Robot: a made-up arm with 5 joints.
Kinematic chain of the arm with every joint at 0, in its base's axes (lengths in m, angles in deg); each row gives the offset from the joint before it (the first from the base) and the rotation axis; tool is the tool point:
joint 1: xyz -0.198 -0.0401 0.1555 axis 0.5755 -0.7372 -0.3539
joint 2: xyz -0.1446 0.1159 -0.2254 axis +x
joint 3: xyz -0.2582 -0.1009 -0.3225 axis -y
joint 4: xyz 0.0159 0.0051 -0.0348 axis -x
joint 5: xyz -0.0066 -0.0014 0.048 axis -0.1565 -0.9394 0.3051
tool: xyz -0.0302 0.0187 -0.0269
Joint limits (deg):
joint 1: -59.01..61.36
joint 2: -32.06..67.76
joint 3: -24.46..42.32
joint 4: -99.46..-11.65
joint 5: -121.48..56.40
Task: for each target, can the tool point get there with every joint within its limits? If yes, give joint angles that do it. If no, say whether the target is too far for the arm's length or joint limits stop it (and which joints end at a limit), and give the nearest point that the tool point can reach.
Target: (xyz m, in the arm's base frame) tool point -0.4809 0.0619 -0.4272
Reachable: yes | joints 19.87 -14.57 -13.31 -27.81 -31.76
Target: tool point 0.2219 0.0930 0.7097
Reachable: no: joint limits stop it (at a limit: joint 1, joint 2, joint 3, joint 4, joint 5) | nearest point -0.1005 0.5726 -0.0447 | short by 0.950 m
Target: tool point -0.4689 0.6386 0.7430
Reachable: no: too far | nearest point -0.0919 0.6393 -0.0376 | short by 0.867 m
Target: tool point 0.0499 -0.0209 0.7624
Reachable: no: joint limits stop it (at a limit: joint 1, joint 2, joint 5) | nearest point -0.5878 -0.4572 0.2837 | short by 0.909 m
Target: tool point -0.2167 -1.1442 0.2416
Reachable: no: too far | nearest point -0.5785 -0.5094 0.2812 | short by 0.732 m
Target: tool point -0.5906 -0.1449 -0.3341
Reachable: yes | joints 2.12 -15.48 12.81 -73.39 -105.19
